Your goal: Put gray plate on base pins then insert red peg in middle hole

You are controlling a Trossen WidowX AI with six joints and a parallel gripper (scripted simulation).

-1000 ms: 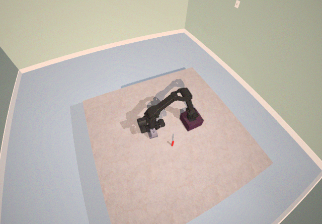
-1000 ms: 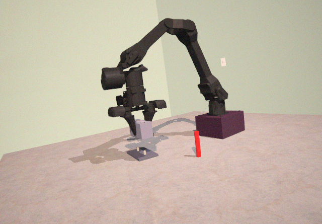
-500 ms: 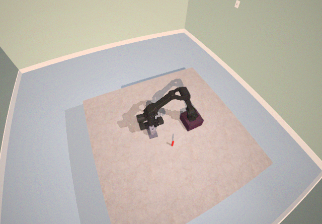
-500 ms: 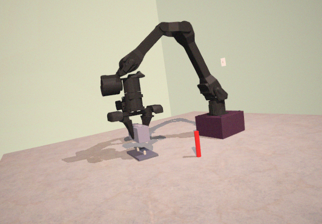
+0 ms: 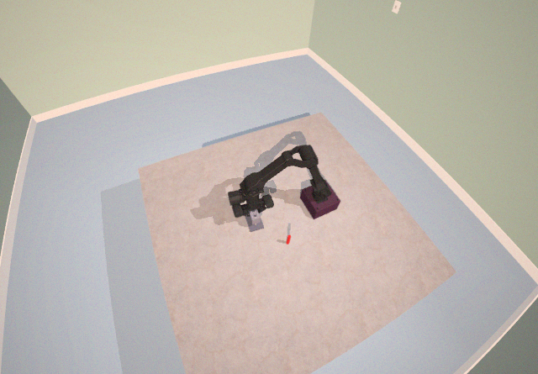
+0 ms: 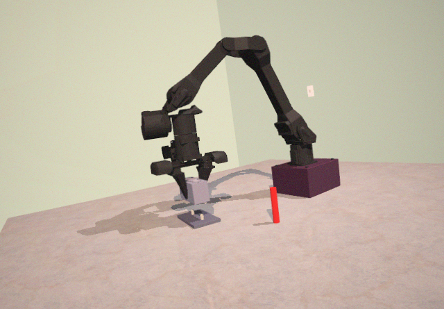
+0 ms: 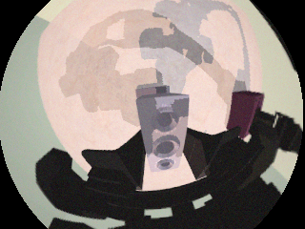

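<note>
Right now my gripper tip is 5 cm above the gray base. Round my gripper tip: red peg: 11 cm behind, 17 cm to the left, 2 cm below; gray plate: 3 cm above.
</note>
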